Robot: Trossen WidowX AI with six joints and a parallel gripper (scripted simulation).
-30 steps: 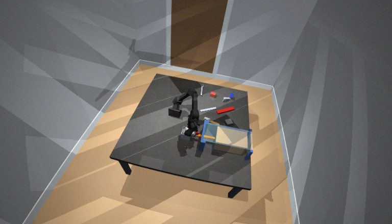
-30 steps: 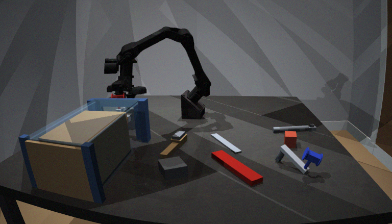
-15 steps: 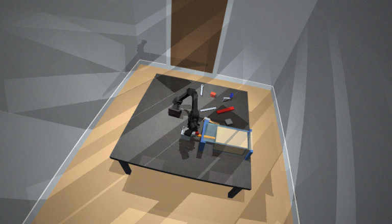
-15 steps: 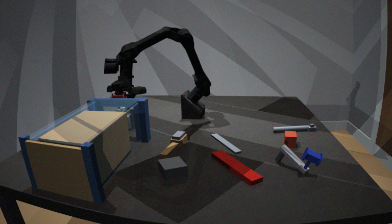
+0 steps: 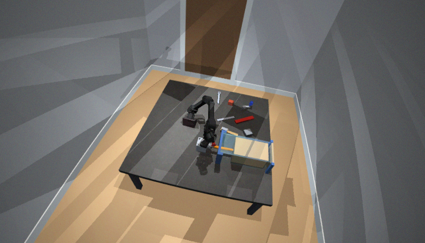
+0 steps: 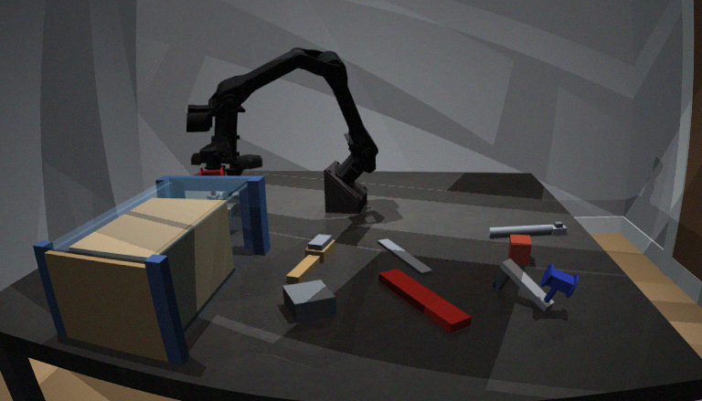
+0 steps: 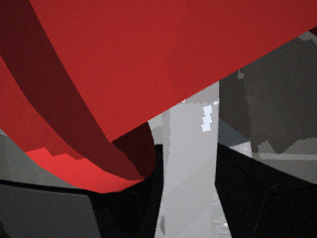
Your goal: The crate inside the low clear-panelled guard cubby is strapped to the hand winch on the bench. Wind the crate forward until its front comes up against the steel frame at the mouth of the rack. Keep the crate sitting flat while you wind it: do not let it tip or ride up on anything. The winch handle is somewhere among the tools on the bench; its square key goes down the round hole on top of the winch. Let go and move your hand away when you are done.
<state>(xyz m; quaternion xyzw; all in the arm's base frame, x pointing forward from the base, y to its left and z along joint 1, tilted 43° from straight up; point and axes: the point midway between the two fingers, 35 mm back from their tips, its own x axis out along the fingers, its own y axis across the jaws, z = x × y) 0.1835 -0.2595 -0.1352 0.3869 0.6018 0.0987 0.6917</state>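
The red spool-shaped grip lies 50 mm ahead of my gripper tip, 50 mm above it and 20 mm to the right of it. Round my gripper tip: grey winch 60 mm below, 60 mm behind, 10 mm to the left; clear-panelled cubby 360 mm ahead, 30 mm to the right, 30 mm above; wooden-handled tool 230 mm to the left, 200 mm ahead, 70 mm below.
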